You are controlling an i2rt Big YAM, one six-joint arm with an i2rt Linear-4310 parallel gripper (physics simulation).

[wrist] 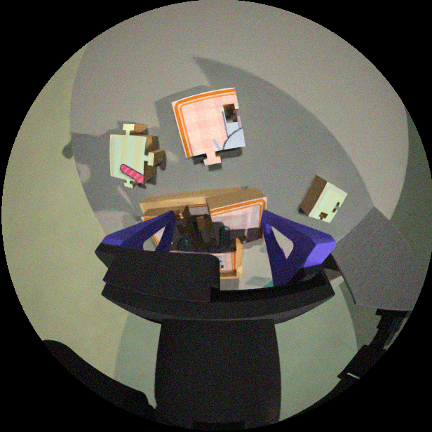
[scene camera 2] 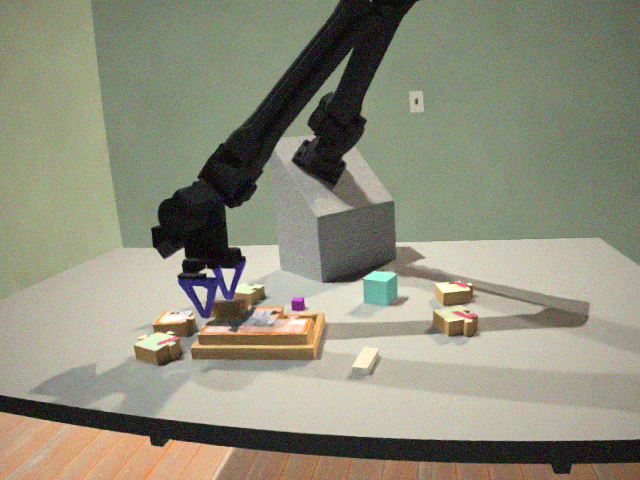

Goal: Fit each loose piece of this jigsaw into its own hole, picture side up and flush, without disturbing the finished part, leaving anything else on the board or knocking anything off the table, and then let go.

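Observation:
The wooden jigsaw board (scene camera 2: 253, 353) (wrist: 175, 196) lies on the table, with picture pieces (scene camera 2: 281, 325) in it. A corner piece (scene camera 2: 230, 308) (wrist: 239, 218) with an orange border stands higher than its surroundings at the board's far left in the scene view. My gripper (scene camera 2: 216, 307) (wrist: 217, 214) is open and low over that corner, its fingertips wide apart near the raised piece. Dark shadow hides the recess details and the exact finger clearance. A loose orange-bordered piece (scene camera 2: 174, 323) (wrist: 207, 124) lies picture side up on the table, left of the board in the scene view.
Pale green pieces (scene camera 2: 157, 347) (scene camera 2: 250, 293) (scene camera 2: 455, 320) (scene camera 2: 453, 292) (wrist: 127, 155) (wrist: 331, 201) lie around the board. A purple cube (scene camera 2: 297, 303), a teal cube (scene camera 2: 379, 288) and a cream block (scene camera 2: 365, 360) stand nearby. The grey arm base (scene camera 2: 356, 237) is behind.

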